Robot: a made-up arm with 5 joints.
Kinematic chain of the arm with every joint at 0, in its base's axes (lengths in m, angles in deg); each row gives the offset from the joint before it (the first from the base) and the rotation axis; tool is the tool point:
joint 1: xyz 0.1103 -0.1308 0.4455 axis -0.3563 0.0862 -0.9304
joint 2: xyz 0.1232 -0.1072 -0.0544 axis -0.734 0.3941 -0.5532
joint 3: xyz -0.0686 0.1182 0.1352 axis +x
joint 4: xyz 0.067 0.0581 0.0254 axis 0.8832 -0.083 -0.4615
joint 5: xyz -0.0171 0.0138 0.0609 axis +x
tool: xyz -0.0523 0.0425 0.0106
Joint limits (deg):
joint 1: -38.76..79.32
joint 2: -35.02..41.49
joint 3: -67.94..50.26
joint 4: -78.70..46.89
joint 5: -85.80..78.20
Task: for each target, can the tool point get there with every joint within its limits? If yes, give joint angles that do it. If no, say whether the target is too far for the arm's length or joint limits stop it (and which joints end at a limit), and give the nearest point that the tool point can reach.
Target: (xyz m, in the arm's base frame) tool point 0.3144 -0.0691 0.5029
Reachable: yes | joints 56.24 7.32 -38.76 14.66 54.21
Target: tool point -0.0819 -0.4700 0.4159
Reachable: no: joint limits stop it (at a limit: joint 2, joint 3, joint 4, joint 5) | nearest point 0.0776 -0.3156 0.5961 | short by 0.286 m
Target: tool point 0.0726 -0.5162 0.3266
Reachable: no: joint limits stop it (at a limit: joint 1, joint 2, joint 3) | nearest point 0.2308 -0.2879 0.3313 | short by 0.278 m
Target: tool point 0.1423 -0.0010 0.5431
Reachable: yes | joints 1.57 0.04 -11.66 -55.73 -13.31
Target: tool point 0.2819 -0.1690 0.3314
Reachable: yes | joints 63.40 27.31 -58.77 -44.61 23.34
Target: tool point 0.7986 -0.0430 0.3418
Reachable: no: too far | nearest point 0.4103 -0.0936 0.4080 | short by 0.397 m
